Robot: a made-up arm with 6 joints. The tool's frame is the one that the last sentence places.
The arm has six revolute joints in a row. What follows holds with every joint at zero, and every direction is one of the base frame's. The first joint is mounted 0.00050 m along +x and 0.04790 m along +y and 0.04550 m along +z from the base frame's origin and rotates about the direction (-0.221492, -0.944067, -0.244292). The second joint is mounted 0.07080 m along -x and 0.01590 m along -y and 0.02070 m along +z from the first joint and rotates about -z. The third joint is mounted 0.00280 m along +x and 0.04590 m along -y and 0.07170 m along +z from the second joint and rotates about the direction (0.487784, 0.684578, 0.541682). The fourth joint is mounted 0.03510 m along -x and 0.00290 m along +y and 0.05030 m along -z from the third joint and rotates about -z. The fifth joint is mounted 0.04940 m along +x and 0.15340 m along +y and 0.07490 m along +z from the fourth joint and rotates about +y. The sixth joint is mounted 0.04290 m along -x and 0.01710 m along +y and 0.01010 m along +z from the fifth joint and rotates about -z. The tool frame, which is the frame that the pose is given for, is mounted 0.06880 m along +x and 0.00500 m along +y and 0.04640 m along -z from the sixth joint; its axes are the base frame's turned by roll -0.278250, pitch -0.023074 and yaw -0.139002 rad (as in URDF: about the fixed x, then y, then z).
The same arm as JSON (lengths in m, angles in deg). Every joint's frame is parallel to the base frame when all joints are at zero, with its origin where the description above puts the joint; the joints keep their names.
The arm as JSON. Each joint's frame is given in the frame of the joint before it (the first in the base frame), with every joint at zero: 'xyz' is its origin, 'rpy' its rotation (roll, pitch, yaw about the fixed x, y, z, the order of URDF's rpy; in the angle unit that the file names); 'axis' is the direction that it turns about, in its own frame. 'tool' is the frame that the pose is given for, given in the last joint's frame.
{
  "units": {
    "length": "m",
    "angle": "deg"
  },
  "joints": [
    {
      "name": "joint 1",
      "type": "revolute",
      "origin": {
        "xyz": [
          0.0005,
          0.0479,
          0.0455
        ],
        "rpy": [
          0.0,
          0.0,
          0.0
        ]
      },
      "axis": [
        -0.221492,
        -0.944067,
        -0.244292
      ]
    },
    {
      "name": "joint 2",
      "type": "revolute",
      "origin": {
        "xyz": [
          -0.0708,
          -0.0159,
          0.0207
        ],
        "rpy": [
          0.0,
          0.0,
          0.0
        ]
      },
      "axis": [
        0.0,
        0.0,
        -1.0
      ]
    },
    {
      "name": "joint 3",
      "type": "revolute",
      "origin": {
        "xyz": [
          0.0028,
          -0.0459,
          0.0717
        ],
        "rpy": [
          0.0,
          0.0,
          0.0
        ]
      },
      "axis": [
        0.487784,
        0.684578,
        0.541682
      ]
    },
    {
      "name": "joint 4",
      "type": "revolute",
      "origin": {
        "xyz": [
          -0.0351,
          0.0029,
          -0.0503
        ],
        "rpy": [
          0.0,
          0.0,
          0.0
        ]
      },
      "axis": [
        0.0,
        0.0,
        -1.0
      ]
    },
    {
      "name": "joint 5",
      "type": "revolute",
      "origin": {
        "xyz": [
          0.0494,
          0.1534,
          0.0749
        ],
        "rpy": [
          0.0,
          0.0,
          0.0
        ]
      },
      "axis": [
        0.0,
        1.0,
        0.0
      ]
    },
    {
      "name": "joint 6",
      "type": "revolute",
      "origin": {
        "xyz": [
          -0.0429,
          0.0171,
          0.0101
        ],
        "rpy": [
          0.0,
          0.0,
          0.0
        ]
      },
      "axis": [
        0.0,
        0.0,
        -1.0
      ]
    }
  ],
  "tool": {
    "origin": {
      "xyz": [
        0.0688,
        0.005,
        -0.0464
      ],
      "rpy": [
        -15.94,
        -1.32,
        -7.96
      ]
    }
  }
}

